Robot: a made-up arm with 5 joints.
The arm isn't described. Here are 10 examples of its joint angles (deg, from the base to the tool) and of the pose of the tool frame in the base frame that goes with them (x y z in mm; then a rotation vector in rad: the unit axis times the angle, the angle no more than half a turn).
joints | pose
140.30 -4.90 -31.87 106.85 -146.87 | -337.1 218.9 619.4 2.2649 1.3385 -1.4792
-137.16 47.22 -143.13 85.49 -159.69 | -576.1 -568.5 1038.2 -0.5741 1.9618 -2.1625
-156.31 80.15 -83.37 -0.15 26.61 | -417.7 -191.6 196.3 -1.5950 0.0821 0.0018
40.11 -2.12 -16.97 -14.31 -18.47 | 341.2 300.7 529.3 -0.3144 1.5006 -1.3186
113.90 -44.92 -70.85 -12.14 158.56 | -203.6 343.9 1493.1 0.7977 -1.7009 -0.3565
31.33 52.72 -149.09 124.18 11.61 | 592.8 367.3 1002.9 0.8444 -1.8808 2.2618
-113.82 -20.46 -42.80 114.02 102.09 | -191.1 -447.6 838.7 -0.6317 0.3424 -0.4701
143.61 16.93 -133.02 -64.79 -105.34 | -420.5 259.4 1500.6 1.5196 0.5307 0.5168
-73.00 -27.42 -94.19 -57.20 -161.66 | 101.3 -295.0 1568.0 0.8669 1.6376 1.6652
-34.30 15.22 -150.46 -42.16 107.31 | 298.1 -202.2 1625.2 1.3791 1.0066 0.9817
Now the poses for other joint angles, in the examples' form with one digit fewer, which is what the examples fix.
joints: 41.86 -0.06 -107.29 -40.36 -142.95
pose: 377 381 1469 0.539 -1.221 -1.183
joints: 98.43 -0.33 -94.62 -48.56 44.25
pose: -115 606 1353 0.300 2.195 1.157
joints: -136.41 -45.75 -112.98 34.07 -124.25
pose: -26 -55 1695 0.920 0.375 1.997
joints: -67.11 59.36 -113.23 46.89 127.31
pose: 308 -720 595 -1.667 0.151 -0.249
